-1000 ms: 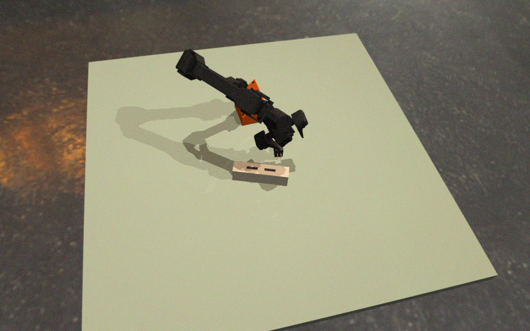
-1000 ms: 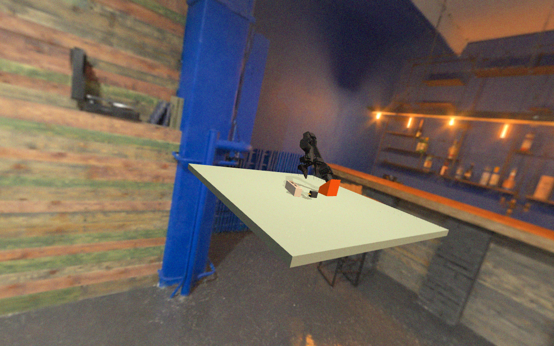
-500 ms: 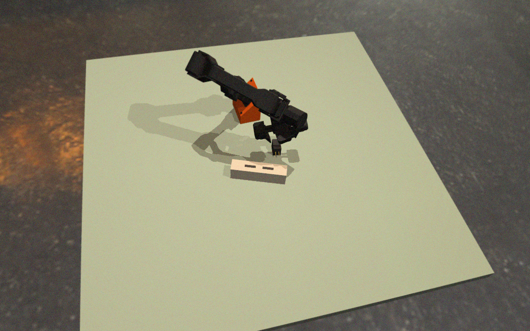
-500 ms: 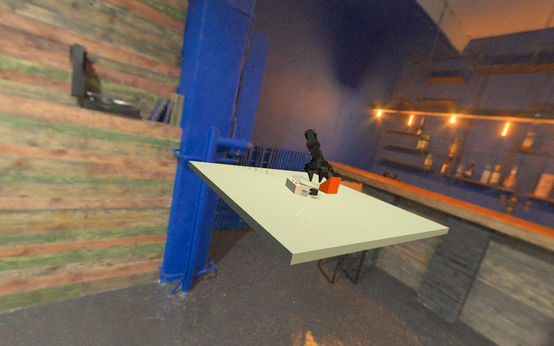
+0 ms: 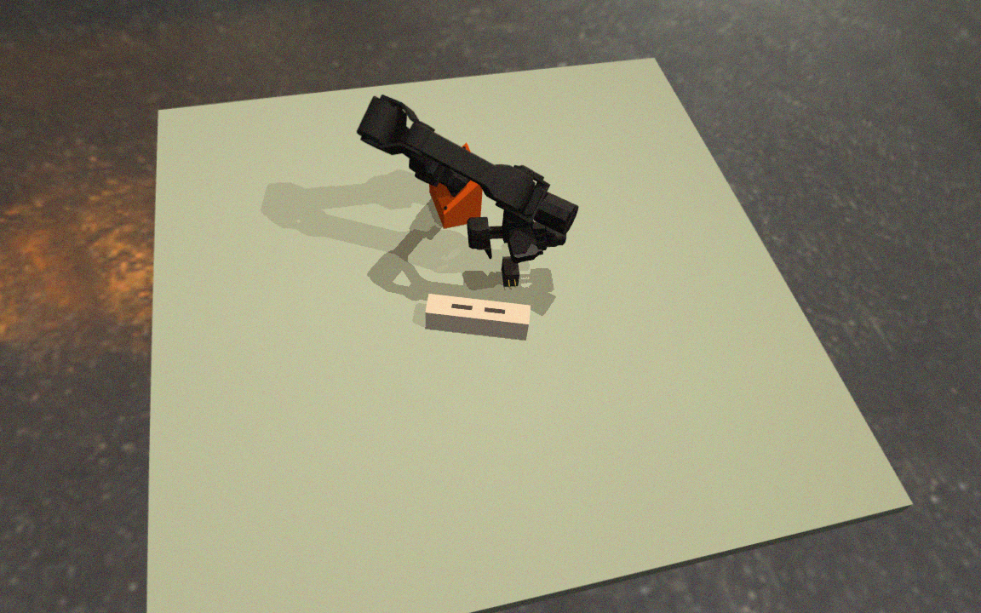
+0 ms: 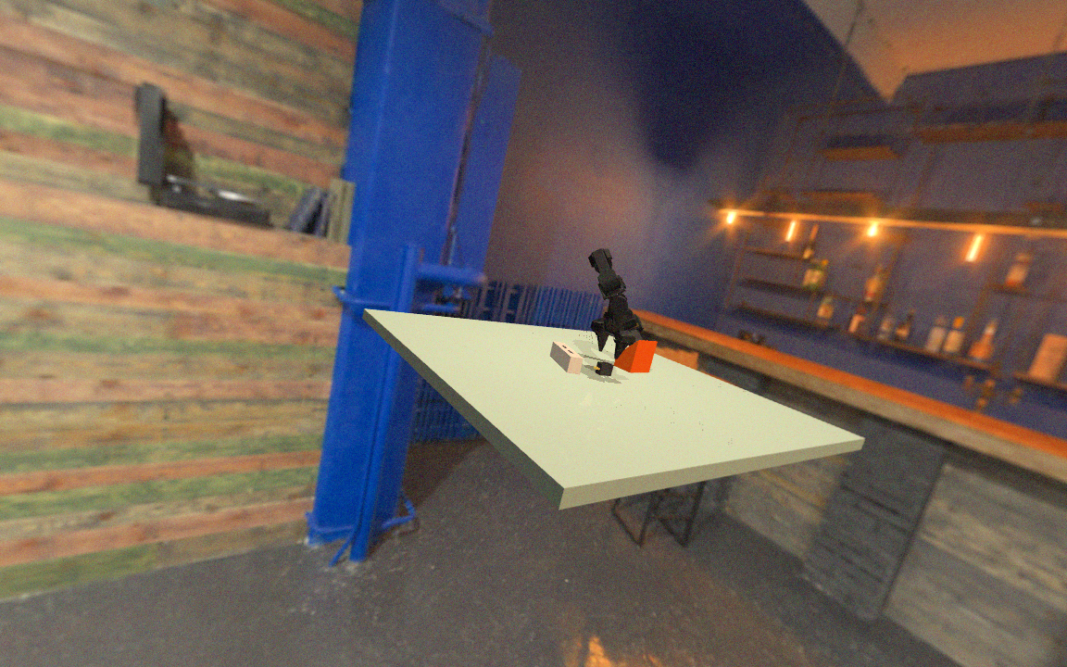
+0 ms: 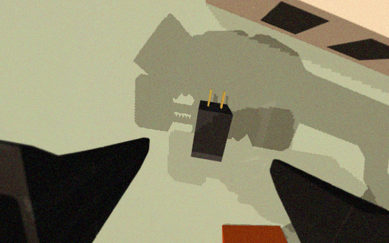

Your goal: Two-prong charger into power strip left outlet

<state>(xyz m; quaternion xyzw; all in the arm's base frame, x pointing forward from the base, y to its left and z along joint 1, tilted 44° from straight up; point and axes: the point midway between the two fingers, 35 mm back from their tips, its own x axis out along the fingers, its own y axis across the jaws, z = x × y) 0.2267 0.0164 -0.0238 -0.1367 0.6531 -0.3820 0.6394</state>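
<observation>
Now: the dark grey charger 5 cm below my gripper tip, 1 cm to the right of it and 1 cm ahead of it.
</observation>
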